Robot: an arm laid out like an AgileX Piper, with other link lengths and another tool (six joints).
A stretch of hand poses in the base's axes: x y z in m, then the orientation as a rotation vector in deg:
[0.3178, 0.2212, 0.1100, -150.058, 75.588, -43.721]
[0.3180, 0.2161, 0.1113, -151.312, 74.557, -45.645]
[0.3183, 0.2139, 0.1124, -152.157, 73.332, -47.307]
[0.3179, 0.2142, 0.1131, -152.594, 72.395, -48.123]
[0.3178, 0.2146, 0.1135, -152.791, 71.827, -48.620]
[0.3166, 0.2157, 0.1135, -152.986, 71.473, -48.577]
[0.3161, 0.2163, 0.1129, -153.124, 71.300, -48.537]
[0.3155, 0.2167, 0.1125, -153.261, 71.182, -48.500]
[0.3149, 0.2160, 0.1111, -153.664, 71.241, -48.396]
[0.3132, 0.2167, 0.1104, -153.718, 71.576, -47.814]
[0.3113, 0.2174, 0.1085, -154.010, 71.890, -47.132]
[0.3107, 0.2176, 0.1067, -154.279, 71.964, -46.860]
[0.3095, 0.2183, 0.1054, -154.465, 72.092, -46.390]
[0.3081, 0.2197, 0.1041, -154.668, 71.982, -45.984]
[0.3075, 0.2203, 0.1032, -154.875, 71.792, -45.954]
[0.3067, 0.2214, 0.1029, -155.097, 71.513, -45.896]
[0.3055, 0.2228, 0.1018, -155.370, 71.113, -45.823]
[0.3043, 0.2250, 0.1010, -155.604, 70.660, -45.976]
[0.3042, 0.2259, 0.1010, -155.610, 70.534, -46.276]
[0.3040, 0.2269, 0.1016, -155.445, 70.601, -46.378]
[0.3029, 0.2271, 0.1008, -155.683, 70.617, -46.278]
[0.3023, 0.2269, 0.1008, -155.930, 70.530, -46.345]
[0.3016, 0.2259, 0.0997, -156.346, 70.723, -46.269]
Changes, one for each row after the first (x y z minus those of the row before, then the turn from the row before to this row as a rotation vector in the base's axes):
[0.0002, -0.0051, 0.0013, -1.708, -0.443, 0.595]
[0.0003, -0.0022, 0.0011, -1.247, -0.560, 0.711]
[-0.0004, 0.0003, 0.0007, -0.578, -0.322, 0.572]
[-0.0001, 0.0004, 0.0004, -0.303, -0.230, 0.342]
[-0.0012, 0.0011, 0.0000, -0.069, 0.056, 0.250]
[-0.0005, 0.0006, -0.0006, -0.057, 0.059, 0.125]
[-0.0006, 0.0004, -0.0004, -0.067, 0.067, 0.087]
[-0.0006, -0.0007, -0.0014, -0.267, 0.270, -0.018]
[-0.0017, 0.0007, -0.0007, 0.191, 0.356, -0.169]
[-0.0019, 0.0007, -0.0019, 0.059, 0.524, -0.139]
[-0.0006, 0.0002, -0.0018, -0.086, 0.279, -0.016]
[-0.0012, 0.0007, -0.0013, 0.065, 0.337, -0.038]
[-0.0014, 0.0014, -0.0013, 0.062, 0.273, 0.117]
[-0.0006, 0.0006, -0.0009, -0.111, 0.087, 0.138]
[-0.0008, 0.0011, -0.0003, -0.093, 0.092, 0.201]
[-0.0012, 0.0014, -0.0011, -0.104, 0.104, 0.285]
[-0.0012, 0.0022, -0.0008, -0.175, -0.030, 0.299]
[-0.0001, 0.0009, 0.0000, -0.127, -0.159, 0.060]
[-0.0002, 0.0010, 0.0006, 0.067, -0.121, -0.059]
[-0.0011, 0.0002, -0.0008, -0.139, 0.172, 0.005]
[-0.0006, -0.0002, 0.0000, -0.209, 0.081, 0.061]
[-0.0007, -0.0010, -0.0011, -0.321, 0.282, -0.110]

